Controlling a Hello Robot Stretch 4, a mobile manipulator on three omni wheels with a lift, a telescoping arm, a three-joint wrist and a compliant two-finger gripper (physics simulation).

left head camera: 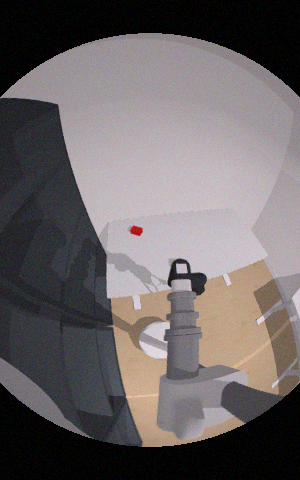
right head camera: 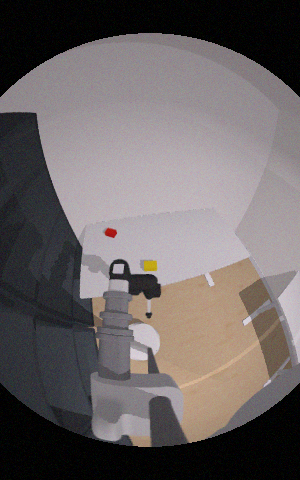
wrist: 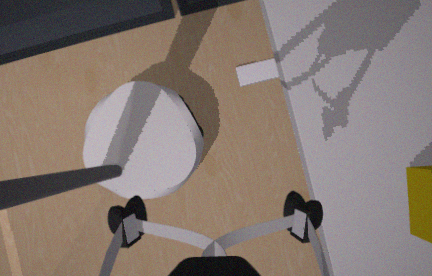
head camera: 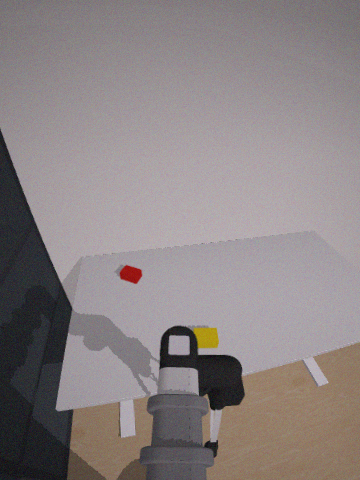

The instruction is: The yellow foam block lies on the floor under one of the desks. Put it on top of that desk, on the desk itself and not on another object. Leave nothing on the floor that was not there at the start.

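Note:
The yellow foam block lies directly on the white desk top, near its front edge. In the wrist view the block is at the right border, partly cut off. In the left head view the arm hides nearly all of it. My gripper is open, with its fingers wide apart and no object between them. It is in front of the desk, beside the front edge and apart from the block. In the head view the wrist hides part of the gripper.
A red block lies on the desk's back left part. A white round object stands on the wooden floor before the desk. A large dark piece of furniture borders the left side.

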